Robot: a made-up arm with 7 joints.
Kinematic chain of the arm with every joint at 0, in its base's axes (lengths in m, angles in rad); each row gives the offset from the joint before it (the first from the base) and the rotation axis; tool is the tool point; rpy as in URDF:
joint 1: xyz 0 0 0.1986 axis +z
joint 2: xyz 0 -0.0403 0.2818 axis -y
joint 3: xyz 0 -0.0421 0.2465 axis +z
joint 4: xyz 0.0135 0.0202 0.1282 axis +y
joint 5: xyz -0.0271 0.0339 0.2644 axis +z
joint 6: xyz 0 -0.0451 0.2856 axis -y
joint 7: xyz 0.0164 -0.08 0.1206 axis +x
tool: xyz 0 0 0 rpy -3.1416 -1.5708 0
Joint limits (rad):
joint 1: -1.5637..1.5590
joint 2: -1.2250..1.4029
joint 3: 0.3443..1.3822
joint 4: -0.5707..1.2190
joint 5: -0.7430..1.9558
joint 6: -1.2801..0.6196
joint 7: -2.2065..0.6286
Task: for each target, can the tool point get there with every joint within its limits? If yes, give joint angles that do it. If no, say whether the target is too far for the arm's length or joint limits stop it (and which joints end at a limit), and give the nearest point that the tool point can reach.
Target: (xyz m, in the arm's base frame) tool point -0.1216 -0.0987 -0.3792
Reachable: no: joint limits stop it (at a limit: joint 1, joint 2, joint 3, joint 4, joint 6) | nearest point 0.1055 -0.6116 0.1018 | short by 0.739 m
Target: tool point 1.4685 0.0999 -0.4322
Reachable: no: too far | nearest point 0.8507 0.0579 0.1521 | short by 0.851 m
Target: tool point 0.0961 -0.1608 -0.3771
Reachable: no: joint limits stop it (at a limit: joint 2, joint 3, joint 4, joint 6) | nearest point 0.3160 -0.5287 0.1036 | short by 0.644 m
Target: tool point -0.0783 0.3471 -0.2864
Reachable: no: joint limits stop it (at a limit: joint 1, joint 2, joint 3, joint 4) | nearest point -0.1202 0.6160 0.0945 | short by 0.468 m
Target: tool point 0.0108 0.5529 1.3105
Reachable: yes | joints -1.1400 0.7465 0.8766 0.4157 1.4145 -0.0299 -1.4175
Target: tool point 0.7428 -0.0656 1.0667
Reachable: yes | joints -0.6300 -0.6894 1.2359 0.6124 1.1457 -0.2111 -0.3111
